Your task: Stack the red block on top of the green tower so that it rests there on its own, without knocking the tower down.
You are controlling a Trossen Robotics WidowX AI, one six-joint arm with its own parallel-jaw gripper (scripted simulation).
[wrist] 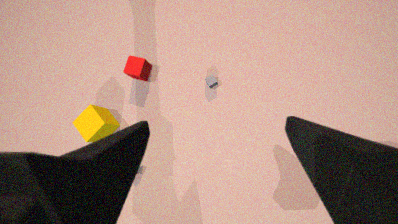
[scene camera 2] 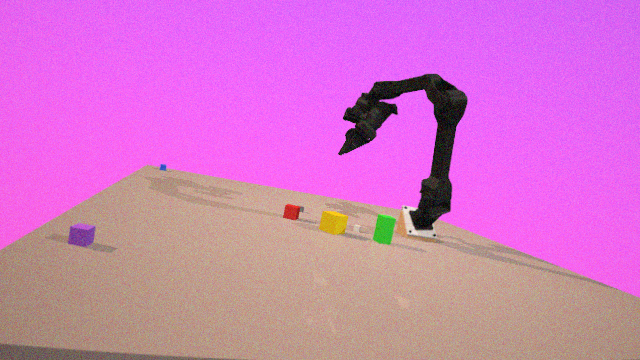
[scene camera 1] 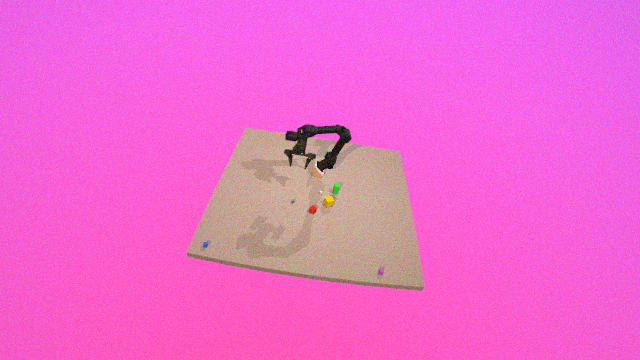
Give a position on a yellow block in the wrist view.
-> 95, 122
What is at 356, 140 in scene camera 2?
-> My gripper.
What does my gripper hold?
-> Nothing.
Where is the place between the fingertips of my gripper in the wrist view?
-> At 216, 125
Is my gripper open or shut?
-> Open.
